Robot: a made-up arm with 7 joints. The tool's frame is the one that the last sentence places.
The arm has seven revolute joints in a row. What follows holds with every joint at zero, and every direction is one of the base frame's.
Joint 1 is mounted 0.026 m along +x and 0.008 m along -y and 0.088 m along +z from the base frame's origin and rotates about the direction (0.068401, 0.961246, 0.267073), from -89.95 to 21.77 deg.
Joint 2 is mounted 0.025 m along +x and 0.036 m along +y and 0.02 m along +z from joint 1 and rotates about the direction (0.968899, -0.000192, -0.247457), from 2.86 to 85.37 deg.
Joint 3 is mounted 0.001 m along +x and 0.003 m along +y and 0.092 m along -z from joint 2 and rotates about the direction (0.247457, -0.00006, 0.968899), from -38.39 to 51.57 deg.
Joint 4 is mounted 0.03 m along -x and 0.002 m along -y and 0.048 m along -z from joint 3 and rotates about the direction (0.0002, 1, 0.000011), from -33.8 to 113.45 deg.
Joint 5 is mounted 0.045 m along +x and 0.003 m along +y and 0.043 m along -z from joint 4 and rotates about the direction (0.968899, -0.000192, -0.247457), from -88.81 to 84.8 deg.
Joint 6 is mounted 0.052 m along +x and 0.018 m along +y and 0.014 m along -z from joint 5 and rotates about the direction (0.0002, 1, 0.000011), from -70.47 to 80.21 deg.
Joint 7 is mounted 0.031 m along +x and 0.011 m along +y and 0.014 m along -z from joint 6 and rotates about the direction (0.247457, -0.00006, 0.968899), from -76.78 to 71.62 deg.
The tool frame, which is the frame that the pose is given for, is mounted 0.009 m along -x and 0.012 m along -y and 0.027 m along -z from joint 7; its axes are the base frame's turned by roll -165.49, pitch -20.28 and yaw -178.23 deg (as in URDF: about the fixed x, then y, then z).
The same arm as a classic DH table. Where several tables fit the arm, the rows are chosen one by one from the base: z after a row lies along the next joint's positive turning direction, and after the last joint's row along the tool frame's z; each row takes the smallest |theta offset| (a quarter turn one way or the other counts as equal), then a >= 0, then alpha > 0; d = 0 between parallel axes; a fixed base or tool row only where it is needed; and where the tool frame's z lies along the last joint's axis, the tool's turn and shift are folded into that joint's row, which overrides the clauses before.
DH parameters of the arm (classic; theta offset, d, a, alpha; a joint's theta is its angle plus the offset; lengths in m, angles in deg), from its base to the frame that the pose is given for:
base (fixed): -4.07 0.0897 0.0265 -74.51
joint 1: -75.12 0.0353 0.0146 -90
joint 2: 74 0.043 -0.003 90
joint 3: -90 -0.1428 0.0172 90
joint 4: -90 0.001 0.0305 90
joint 5: 0 0.1081 0.0007 -90
joint 6: -90 0.029 0.0335 90
joint 7: -19.55 0.0073 0.0021 163.93
tool (fixed): 157.99 0.0433 0 0
Joint limits (deg, base to tool): -89.95..21.77 2.86..85.37 -38.39..51.57 -33.8..113.45 -88.81..84.8 -70.47..80.21 -76.78..71.62

